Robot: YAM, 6 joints.
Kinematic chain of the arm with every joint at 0, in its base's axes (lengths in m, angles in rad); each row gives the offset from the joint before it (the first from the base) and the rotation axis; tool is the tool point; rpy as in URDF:
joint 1: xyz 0 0 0.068 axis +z
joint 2: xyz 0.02 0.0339 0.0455 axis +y
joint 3: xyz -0.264 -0.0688 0 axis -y
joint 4: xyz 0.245 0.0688 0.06 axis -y
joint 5: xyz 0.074 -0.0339 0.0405 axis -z
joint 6: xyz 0.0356 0 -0.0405 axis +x
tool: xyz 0 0 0 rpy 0 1.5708 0
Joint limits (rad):
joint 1: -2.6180..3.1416
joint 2: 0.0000..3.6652
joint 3: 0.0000..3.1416
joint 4: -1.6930..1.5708
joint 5: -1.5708..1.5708
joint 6: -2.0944..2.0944
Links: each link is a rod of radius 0.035 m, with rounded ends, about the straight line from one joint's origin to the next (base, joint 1, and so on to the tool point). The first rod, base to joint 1, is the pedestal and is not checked.
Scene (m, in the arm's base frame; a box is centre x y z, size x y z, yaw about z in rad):
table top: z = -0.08
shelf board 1: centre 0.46 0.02 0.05 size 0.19 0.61 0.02 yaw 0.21
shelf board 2: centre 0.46 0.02 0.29 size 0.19 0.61 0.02 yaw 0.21
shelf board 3: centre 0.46 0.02 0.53 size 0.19 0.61 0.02 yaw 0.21
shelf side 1: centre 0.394 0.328 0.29 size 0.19 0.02 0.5 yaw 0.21
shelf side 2: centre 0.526 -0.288 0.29 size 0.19 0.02 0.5 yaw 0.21
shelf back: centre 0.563 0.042 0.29 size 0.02 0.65 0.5 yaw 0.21
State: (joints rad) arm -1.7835 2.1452 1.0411 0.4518 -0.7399 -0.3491
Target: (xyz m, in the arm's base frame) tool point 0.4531 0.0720 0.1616
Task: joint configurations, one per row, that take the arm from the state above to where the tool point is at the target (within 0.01 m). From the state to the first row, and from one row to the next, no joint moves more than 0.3 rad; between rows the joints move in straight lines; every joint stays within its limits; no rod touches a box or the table.
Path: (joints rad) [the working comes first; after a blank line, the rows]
Joints at the target: 0.1010 2.1215 1.2753 0.5019 -0.8176 -0.3491
Straight joint move there: clear.

1: -1.5143 2.1418 1.0746 0.4590 -0.7510 -0.3491
2: -1.2451 2.1384 1.1080 0.4661 -0.7621 -0.3491
3: -0.9759 2.1350 1.1415 0.4733 -0.7732 -0.3491
4: -0.7067 2.1317 1.1749 0.4804 -0.7843 -0.3491
5: -0.4375 2.1283 1.2084 0.4876 -0.7954 -0.3491
6: -0.1683 2.1249 1.2419 0.4947 -0.8065 -0.3491
7: 0.1010 2.1215 1.2753 0.5019 -0.8176 -0.3491

